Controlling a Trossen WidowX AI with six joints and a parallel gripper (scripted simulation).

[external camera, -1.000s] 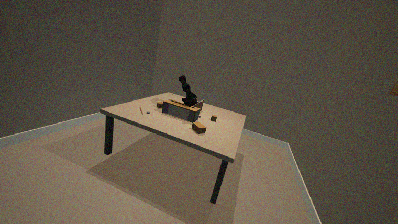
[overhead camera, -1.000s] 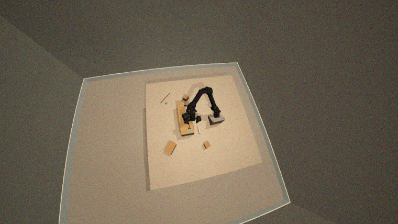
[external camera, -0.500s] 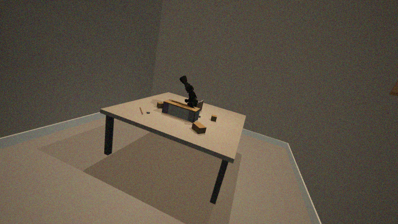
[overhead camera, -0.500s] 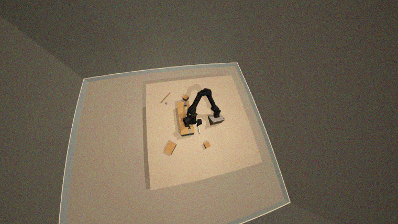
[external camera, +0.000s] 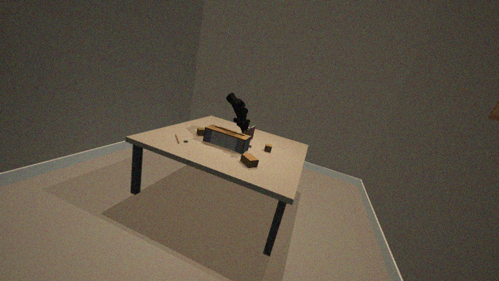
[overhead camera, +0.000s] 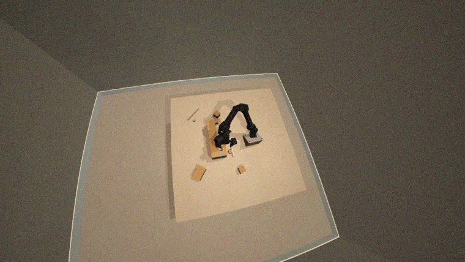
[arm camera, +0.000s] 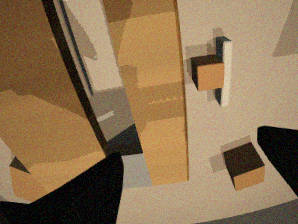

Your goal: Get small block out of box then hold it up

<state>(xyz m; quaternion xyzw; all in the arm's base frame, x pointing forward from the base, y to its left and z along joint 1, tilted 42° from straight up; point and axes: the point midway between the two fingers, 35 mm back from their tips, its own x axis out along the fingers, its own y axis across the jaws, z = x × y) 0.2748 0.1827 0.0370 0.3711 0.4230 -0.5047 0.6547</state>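
The orange block is 130 mm below my gripper tip, 50 mm behind it and 10 mm to the left of it. The rest, counted from my gripper tip: long wooden box 120 mm to the right, 90 mm below, 50 mm ahead; then thin wooden stick 440 mm to the right, 340 mm ahead, 140 mm below; then flat tan block 260 mm ahead, 200 mm to the left, 120 mm below.
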